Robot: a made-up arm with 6 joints.
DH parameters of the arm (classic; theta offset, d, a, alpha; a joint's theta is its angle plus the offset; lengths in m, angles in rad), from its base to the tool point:
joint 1: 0 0.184 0 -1.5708
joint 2: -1.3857 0 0.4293 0
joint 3: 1.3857 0 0.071 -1.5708
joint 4: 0 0.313 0 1.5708
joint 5: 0 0 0.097 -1.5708
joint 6: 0 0.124 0 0
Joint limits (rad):
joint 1: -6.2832..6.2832
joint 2: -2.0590..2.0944
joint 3: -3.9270..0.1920
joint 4: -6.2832..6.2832
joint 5: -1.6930..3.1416
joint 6: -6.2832..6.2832
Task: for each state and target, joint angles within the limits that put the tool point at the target. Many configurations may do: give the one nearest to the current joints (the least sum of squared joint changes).
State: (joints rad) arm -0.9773 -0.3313 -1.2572 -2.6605 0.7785 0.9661
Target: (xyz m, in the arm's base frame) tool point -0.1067 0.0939 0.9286
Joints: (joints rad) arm -0.8684 -0.9878 -1.5637 -2.6369 0.9404 0.9661
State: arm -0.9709 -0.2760 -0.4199 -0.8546 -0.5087 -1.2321
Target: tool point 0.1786 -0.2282 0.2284
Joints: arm -1.2321 -0.0340 -0.0916 -0.8015 -0.2961 -1.2321
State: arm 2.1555 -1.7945 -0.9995 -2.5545 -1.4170 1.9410
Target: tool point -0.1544 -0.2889 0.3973
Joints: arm 1.4089 -1.7805 -0.9839 -2.3245 -1.3048 1.9410
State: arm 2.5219 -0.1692 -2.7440 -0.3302 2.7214 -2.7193
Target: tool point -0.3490 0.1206 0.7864
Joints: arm 2.8852 0.1719 -2.7633 -0.1829 2.4154 -2.7193
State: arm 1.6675 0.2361 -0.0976 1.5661 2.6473 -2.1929
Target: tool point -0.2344 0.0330 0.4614
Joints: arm 2.3564 -0.2340 -0.3993 1.6323 2.6717 -2.1929
